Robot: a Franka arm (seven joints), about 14 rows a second.
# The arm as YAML. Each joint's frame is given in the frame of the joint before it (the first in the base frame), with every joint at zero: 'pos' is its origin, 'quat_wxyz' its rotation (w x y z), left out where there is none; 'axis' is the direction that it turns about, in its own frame. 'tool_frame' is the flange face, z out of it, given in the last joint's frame.
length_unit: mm
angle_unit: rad
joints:
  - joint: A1
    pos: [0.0, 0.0, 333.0]
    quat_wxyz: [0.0, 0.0, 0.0, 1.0]
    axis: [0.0, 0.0, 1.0]
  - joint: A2
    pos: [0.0, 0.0, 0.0]
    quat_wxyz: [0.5, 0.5, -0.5, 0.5]
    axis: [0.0, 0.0, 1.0]
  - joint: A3
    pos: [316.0, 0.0, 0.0]
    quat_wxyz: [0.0, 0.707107, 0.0, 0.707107]
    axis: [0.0, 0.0, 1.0]
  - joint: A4
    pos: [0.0, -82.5, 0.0]
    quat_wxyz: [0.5, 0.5, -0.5, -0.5]
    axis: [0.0, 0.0, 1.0]
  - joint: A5
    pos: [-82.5, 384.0, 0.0]
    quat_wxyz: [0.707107, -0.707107, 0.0, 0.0]
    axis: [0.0, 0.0, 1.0]
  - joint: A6
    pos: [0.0, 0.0, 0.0]
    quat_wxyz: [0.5, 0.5, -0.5, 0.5]
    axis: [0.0, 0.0, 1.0]
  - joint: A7
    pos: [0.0, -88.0, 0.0]
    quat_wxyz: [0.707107, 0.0, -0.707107, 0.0]
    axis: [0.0, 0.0, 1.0]
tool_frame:
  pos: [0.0, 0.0, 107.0]
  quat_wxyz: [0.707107, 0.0, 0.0, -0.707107]
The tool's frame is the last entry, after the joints.
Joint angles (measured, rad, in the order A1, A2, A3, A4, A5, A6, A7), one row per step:
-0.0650, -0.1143, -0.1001, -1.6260, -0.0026, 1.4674, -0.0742
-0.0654, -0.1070, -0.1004, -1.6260, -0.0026, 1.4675, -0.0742
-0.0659, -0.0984, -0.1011, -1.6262, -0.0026, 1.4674, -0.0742
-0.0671, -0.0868, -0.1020, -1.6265, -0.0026, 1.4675, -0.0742
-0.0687, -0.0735, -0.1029, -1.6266, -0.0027, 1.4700, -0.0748
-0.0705, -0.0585, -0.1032, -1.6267, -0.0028, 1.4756, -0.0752
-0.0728, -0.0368, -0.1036, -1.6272, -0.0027, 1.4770, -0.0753
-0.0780, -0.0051, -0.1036, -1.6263, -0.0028, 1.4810, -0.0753
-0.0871, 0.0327, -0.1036, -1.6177, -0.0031, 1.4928, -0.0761
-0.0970, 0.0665, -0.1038, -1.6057, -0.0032, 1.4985, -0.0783
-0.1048, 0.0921, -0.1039, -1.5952, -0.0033, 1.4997, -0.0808
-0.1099, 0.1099, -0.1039, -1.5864, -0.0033, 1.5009, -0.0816
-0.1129, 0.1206, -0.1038, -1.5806, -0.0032, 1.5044, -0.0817
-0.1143, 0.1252, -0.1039, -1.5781, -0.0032, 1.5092, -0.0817
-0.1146, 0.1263, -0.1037, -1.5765, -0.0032, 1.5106, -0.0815
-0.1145, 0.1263, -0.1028, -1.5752, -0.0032, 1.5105, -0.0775
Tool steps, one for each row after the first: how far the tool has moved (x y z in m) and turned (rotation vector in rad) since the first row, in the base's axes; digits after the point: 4 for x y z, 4 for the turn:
0.0022, -0.0005, -0.0037, 0.0005, 0.0072, -0.0007
0.0048, -0.0013, -0.0082, 0.0012, 0.0161, -0.0019
0.0082, -0.0026, -0.0142, 0.0021, 0.0278, -0.0040
0.0122, -0.0043, -0.0209, 0.0026, 0.0387, -0.0059
0.0170, -0.0058, -0.0283, 0.0027, 0.0483, -0.0076
0.0230, -0.0076, -0.0399, 0.0042, 0.0690, -0.0102
0.0315, -0.0111, -0.0561, 0.0056, 0.0958, -0.0154
0.0420, -0.0172, -0.0718, 0.0050, 0.1135, -0.0237
0.0505, -0.0237, -0.0847, 0.0052, 0.1297, -0.0316
0.0564, -0.0289, -0.0942, 0.0059, 0.1437, -0.0369
0.0606, -0.0323, -0.1002, 0.0060, 0.1515, -0.0412
0.0635, -0.0343, -0.1034, 0.0055, 0.1530, -0.0439
0.0651, -0.0354, -0.1046, 0.0046, 0.1505, -0.0454
0.0656, -0.0356, -0.1044, 0.0042, 0.1486, -0.0456
0.0658, -0.0351, -0.1038, 0.0035, 0.1475, -0.0486

